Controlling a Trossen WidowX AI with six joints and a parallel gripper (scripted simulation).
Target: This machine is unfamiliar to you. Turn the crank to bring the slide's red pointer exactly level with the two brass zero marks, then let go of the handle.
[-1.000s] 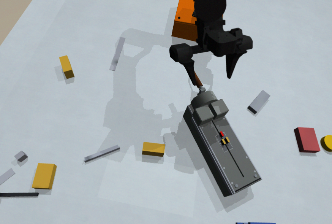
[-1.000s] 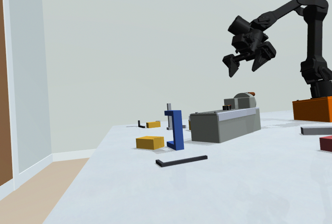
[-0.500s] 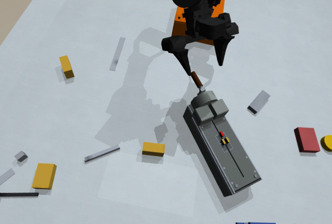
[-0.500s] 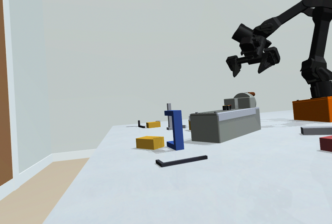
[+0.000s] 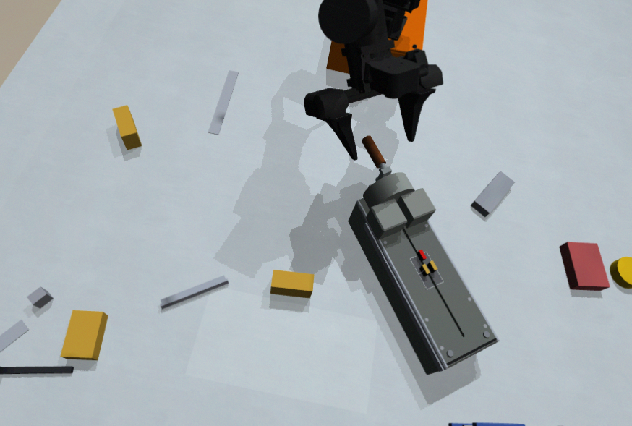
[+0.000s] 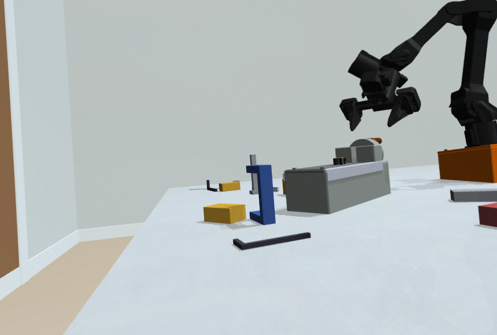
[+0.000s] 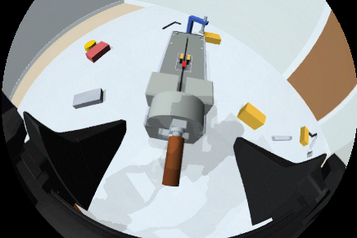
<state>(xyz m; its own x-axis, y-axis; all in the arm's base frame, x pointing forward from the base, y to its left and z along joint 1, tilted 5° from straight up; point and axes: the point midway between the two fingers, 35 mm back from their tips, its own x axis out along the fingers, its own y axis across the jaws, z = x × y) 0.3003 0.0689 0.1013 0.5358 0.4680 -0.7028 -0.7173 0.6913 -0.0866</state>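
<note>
The brown handle lies 1 cm behind my gripper tip, 1 cm to the right of it and 3 cm below it. From my gripper tip the other things lie so: red pointer: 10 cm ahead, 11 cm to the left, 7 cm below; grey block: 11 cm behind, 21 cm to the left, 14 cm below; blue clamp: 28 cm ahead, 26 cm to the left, 10 cm below.
</note>
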